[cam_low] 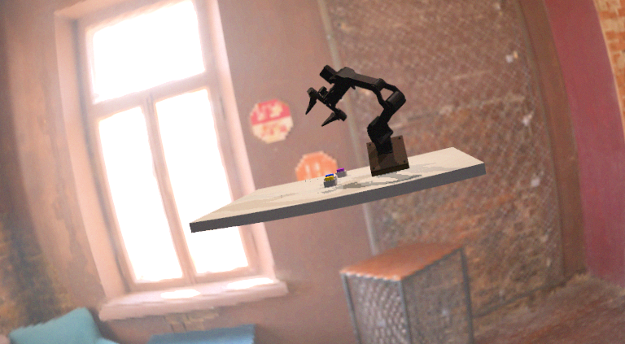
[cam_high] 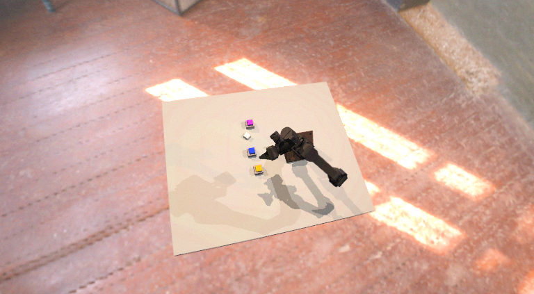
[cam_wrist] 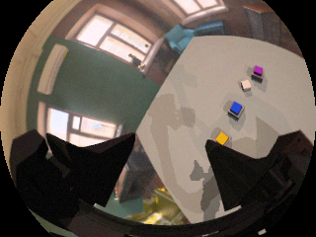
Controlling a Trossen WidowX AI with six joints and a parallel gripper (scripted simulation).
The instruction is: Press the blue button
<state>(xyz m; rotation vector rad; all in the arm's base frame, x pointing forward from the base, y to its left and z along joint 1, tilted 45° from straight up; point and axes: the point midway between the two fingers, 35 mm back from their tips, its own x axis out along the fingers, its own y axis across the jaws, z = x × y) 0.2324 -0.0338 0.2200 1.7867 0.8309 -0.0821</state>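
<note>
My gripper tip is 2 cm short of the blue button, 13 cm to the left of it and 25 cm above it. From my gripper tip the other things lie so: yellow button (2 cm to the right, 25 cm below); then magenta button (1 cm ahead, 32 cm to the right, 25 cm below); then white block (3 cm ahead, 24 cm to the right, 27 cm below).
</note>
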